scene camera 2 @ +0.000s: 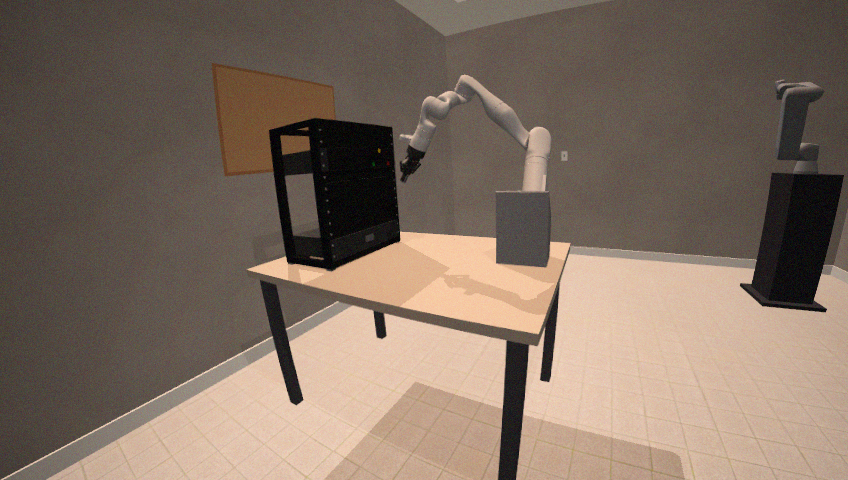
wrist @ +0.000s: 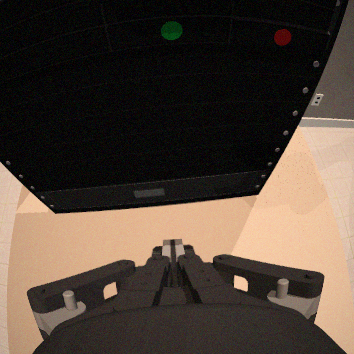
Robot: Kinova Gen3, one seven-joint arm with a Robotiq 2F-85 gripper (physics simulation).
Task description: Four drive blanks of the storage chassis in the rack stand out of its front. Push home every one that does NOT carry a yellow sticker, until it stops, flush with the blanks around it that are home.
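Pixels of known places: gripper, fingertip midpoint: (scene camera 2: 402,182) (wrist: 172,251); arm's base, link origin: (scene camera 2: 533,200).
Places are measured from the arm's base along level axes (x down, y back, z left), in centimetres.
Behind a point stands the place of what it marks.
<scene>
The storage chassis (scene camera 2: 352,158) {z 20.1, x -19.7, y -68.2 cm} sits high in the black rack (scene camera 2: 324,208) {z 36.9, x -1.4, y -69.7 cm} (wrist: 281,141) {z -11.5, x 2.8, y -70.1 cm}. In the scene view, a yellow sticker (scene camera 2: 379,150) {z 5.8, x -22.7, y -64.8 cm} shows above a green sticker (scene camera 2: 373,163) {z 6.4, x -17.2, y -68.3 cm}, with a red sticker (scene camera 2: 387,162) {z -4.0, x -17.4, y -68.0 cm} to the right. In the wrist view, a green sticker (wrist: 171,30) {z 6.3, x -16.8, y -68.3 cm} and a red sticker (wrist: 283,37) {z -4.3, x -16.8, y -67.8 cm} show near the top; the yellow one does not show there. The blanks are very dark, and how far each stands out cannot be told. My gripper (scene camera 2: 404,178) {z 7.8, x -8.4, y -52.4 cm} (wrist: 172,251) {z 7.8, x -8.4, y -52.4 cm} is shut and empty, in front of the rack and lower than the stickers, pointing down, apart from it.
The rack stands on the wooden table (scene camera 2: 476,297) {z 38.6, x 24.0, y -9.3 cm} (wrist: 120,235) {z 19.7, x 24.0, y -63.7 cm}. A lower panel (scene camera 2: 357,240) {z 20.4, x 15.1, y -69.7 cm} (wrist: 200,186) {z 1.6, x 15.4, y -69.9 cm} with a grey label fills the rack's bottom. The arm's grey pedestal (scene camera 2: 522,228) {z 6.0, x 9.6, y -2.9 cm} stands on the table. A cork board (scene camera 2: 255,89) hangs behind; a second arm (scene camera 2: 794,118) stands far right.
</scene>
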